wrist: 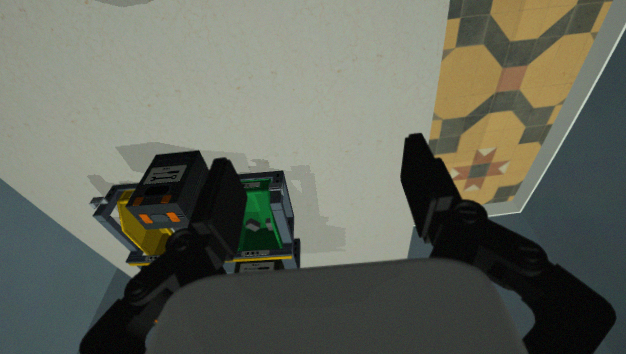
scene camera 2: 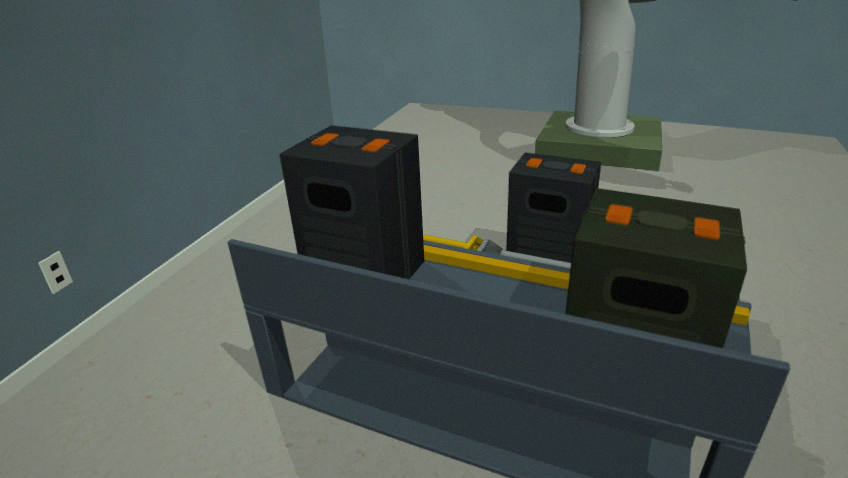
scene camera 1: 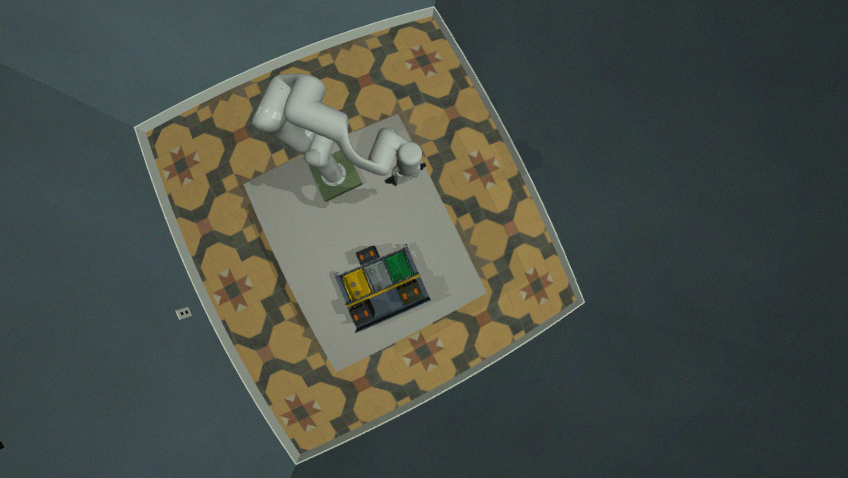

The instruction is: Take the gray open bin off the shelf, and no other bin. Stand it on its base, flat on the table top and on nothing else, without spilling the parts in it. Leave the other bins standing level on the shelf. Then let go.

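Places are measured from the arm's base along level axes (x ahead, y left, z up), in metres.
Pixels of known places: gripper, fingertip midpoint: (wrist: 318, 166) (scene camera 2: 834, 0); arm's base at its link origin: (scene camera 2: 599, 127) (scene camera 1: 333, 174).
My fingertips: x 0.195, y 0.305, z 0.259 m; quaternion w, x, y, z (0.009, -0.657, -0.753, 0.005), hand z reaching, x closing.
For each thing: its top centre in the pictures, then the offset to it from my fingertips. "spot": a spot on its surface instead. Level surfaces: height alone.
- gray open bin at its top centre: (scene camera 2: 523, 265) (scene camera 1: 379, 280) 0.212 m down, 0.387 m ahead, 0.241 m right
- yellow bin at its top centre: (wrist: 152, 239) (scene camera 1: 357, 289) 0.212 m down, 0.395 m ahead, 0.352 m right
- green bin at its top centre: (wrist: 252, 234) (scene camera 1: 400, 271) 0.212 m down, 0.378 m ahead, 0.129 m right
- gray bin at a spot on its surface: (scene camera 2: 489, 247) spot: 0.223 m down, 0.354 m ahead, 0.291 m right
- table top at its surface level: 0.293 m down
- yellow bar at its top centre: (scene camera 2: 509, 264) (scene camera 1: 383, 291) 0.181 m down, 0.438 m ahead, 0.236 m right
The gray open bin (scene camera 1: 377, 276) sits on the dark blue shelf (scene camera 1: 388, 304) (scene camera 2: 475, 332) (wrist: 281, 216), between the yellow bin (scene camera 1: 356, 285) (wrist: 146, 235) and the green bin (scene camera 1: 399, 266) (wrist: 257, 202). In scene camera 2 a small part of the gray bin (scene camera 2: 489, 247) shows behind the yellow bar. In the wrist view it cannot be made out behind a toolbox and my left finger. Gray parts lie in the green bin. My gripper (scene camera 1: 407, 174) (wrist: 318, 166) is open and empty, near the table's edge on the robot base's side, well away from the shelf. The table top (scene camera 1: 314, 237) (wrist: 340, 75) is pale.
A black toolbox (scene camera 1: 366, 255) (scene camera 2: 546, 222) (wrist: 170, 180) stands at the shelf's robot-facing side, close to the gray bin. Another black toolbox (scene camera 1: 361, 314) (scene camera 2: 356, 195) and an olive one (scene camera 1: 410, 292) (scene camera 2: 659, 267) stand on the shelf behind the yellow bar (scene camera 1: 383, 290). The robot stands on a green base (scene camera 1: 338, 191) (scene camera 2: 599, 155).
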